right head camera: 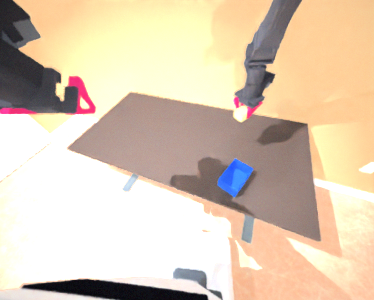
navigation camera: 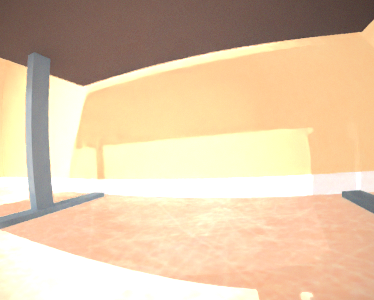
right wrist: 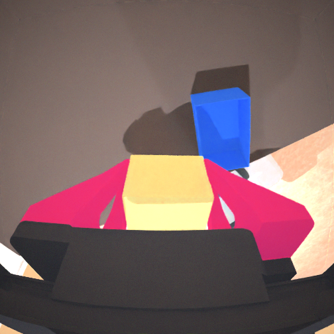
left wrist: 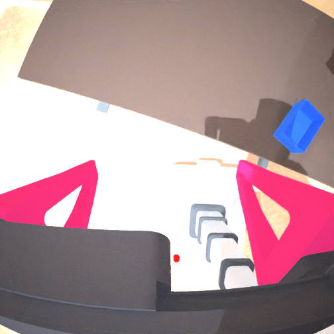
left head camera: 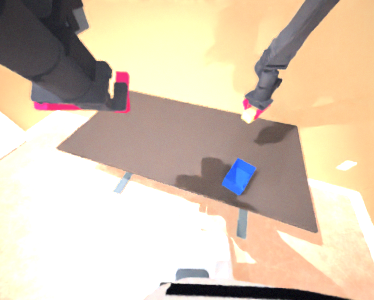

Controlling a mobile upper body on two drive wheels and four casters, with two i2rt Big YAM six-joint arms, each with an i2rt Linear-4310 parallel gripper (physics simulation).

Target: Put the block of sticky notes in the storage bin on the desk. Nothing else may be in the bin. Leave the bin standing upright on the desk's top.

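Places are measured from the left arm's base along level axes (x back, y right, z up), in metres.
Pixels of known places: left gripper, fingertip midpoint: (right head camera: 73, 110) (left head camera: 105, 107); right gripper, fingertip midpoint: (right head camera: 243, 115) (left head camera: 250, 116).
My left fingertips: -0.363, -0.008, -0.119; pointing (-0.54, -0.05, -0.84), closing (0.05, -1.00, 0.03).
Ahead of a thing's pixels: the offset from my left fingertips to its top centre, as dx, dy, dz. "*": to the spot under its first point. Level surfaces: height alone.
The yellow block of sticky notes {-0.290, +0.452, -0.214} (left head camera: 248, 116) (right head camera: 240, 114) (right wrist: 168, 187) is held between the fingertips of my right gripper (left head camera: 255, 111) (right head camera: 245, 109) (right wrist: 166, 166), which is shut on it above the far part of the desk. The blue storage bin {-0.143, +0.463, -0.496} (left head camera: 239, 176) (right head camera: 235, 177) (left wrist: 299, 126) (right wrist: 222, 129) stands upright on the brown desk {dz -0.571} (left head camera: 165, 130) (right head camera: 160, 130) (left wrist: 165, 55) (right wrist: 75, 70), nearer its front edge, open side up; the inner floor that shows is blue and bare. My left gripper (left wrist: 166, 167) is open and empty, off the desk's left end in the head views.
In the navigation camera, the desk's underside (navigation camera: 175, 30) spans the top, with a grey leg {* -0.643, -0.402, -0.935} (navigation camera: 40, 130) at the left and part of a grey foot (navigation camera: 359, 197) at the right. Walls stand behind the desk. The robot's white base (left head camera: 200, 289) is in front of it.
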